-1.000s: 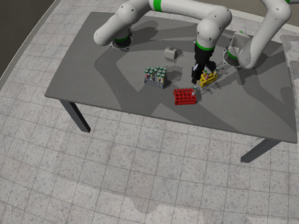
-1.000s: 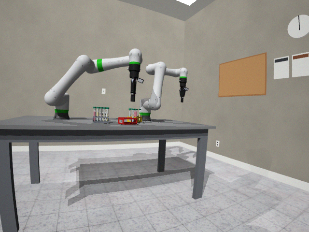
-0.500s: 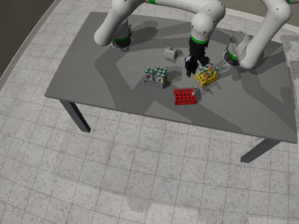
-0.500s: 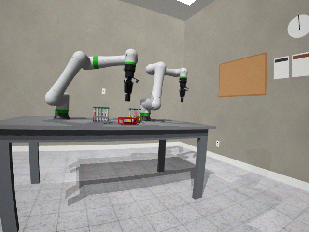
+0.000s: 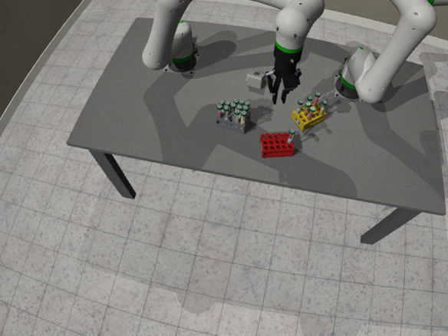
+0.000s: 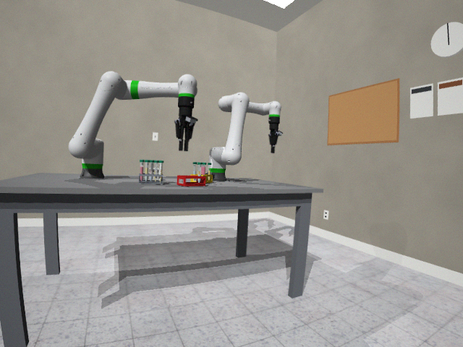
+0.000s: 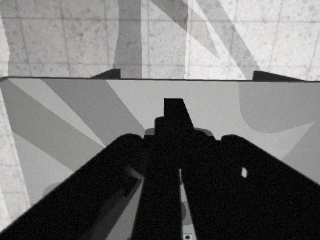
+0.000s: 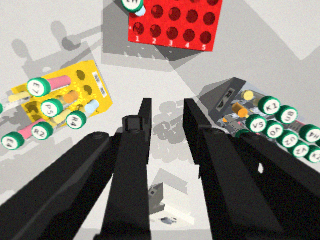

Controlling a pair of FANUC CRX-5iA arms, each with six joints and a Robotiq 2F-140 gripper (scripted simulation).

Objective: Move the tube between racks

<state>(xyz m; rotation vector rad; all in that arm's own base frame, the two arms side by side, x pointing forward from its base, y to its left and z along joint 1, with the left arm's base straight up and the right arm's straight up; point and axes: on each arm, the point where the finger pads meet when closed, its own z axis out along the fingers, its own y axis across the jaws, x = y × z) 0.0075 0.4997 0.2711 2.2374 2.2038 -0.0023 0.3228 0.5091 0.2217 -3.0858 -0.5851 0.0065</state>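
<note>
Right now the green-capped tube marked r4 is 7 cm behind my right hand, 10 cm to the left of it and 15 cm below it. Round my right hand: green-capped tube marked h1 (9 cm ahead, 7 cm to the left, 15 cm below); red rack (10 cm ahead, 2 cm to the left, 19 cm below); yellow rack RB (8 cm behind, 15 cm to the left, 19 cm below).
</note>
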